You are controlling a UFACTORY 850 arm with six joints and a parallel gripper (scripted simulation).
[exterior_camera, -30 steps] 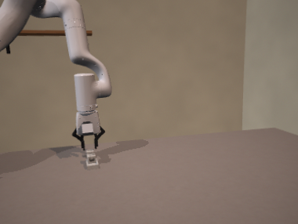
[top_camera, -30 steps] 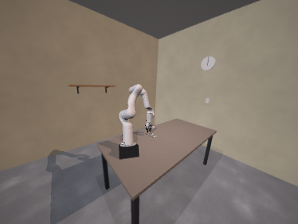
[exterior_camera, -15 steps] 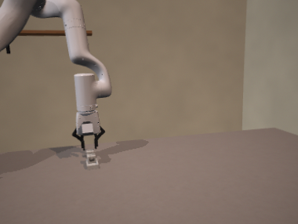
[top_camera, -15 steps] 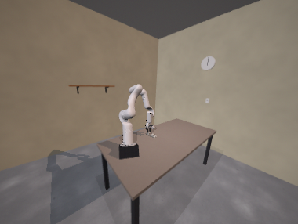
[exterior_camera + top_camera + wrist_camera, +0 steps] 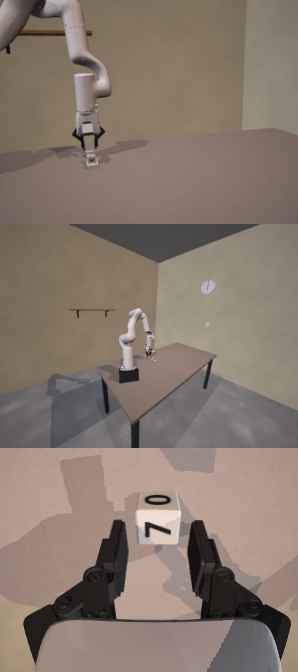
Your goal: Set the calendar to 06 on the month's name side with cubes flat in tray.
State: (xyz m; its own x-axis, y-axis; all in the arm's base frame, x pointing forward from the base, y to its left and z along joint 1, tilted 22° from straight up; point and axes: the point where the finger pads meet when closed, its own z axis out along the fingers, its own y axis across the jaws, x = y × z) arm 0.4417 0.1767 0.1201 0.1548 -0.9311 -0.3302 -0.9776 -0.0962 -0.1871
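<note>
Now: the white number cube 9 cm to the right of my hand, 3 cm below it and 2 cm ahead of it. The rest, counted from my hand: white calendar tray: 11 cm to the right, 5 cm below, 2 cm ahead.
</note>
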